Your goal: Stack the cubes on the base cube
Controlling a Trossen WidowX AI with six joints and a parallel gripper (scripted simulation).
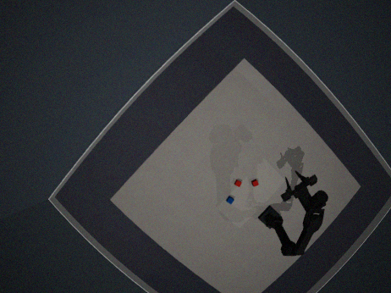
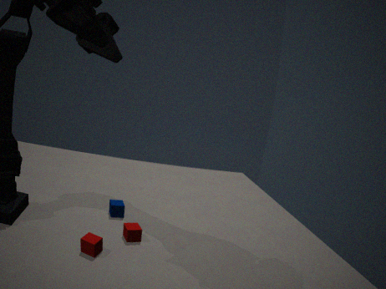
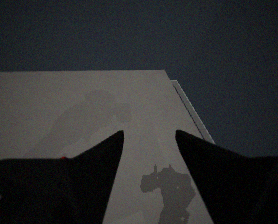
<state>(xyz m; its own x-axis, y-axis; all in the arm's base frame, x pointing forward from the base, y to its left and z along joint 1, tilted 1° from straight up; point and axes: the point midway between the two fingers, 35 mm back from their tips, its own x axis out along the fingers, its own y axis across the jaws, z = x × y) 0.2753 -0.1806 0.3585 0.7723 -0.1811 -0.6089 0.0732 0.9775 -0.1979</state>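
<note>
My gripper tip is 340 mm above the blue cube, 320 mm to the right of it and 40 mm past it.
</note>
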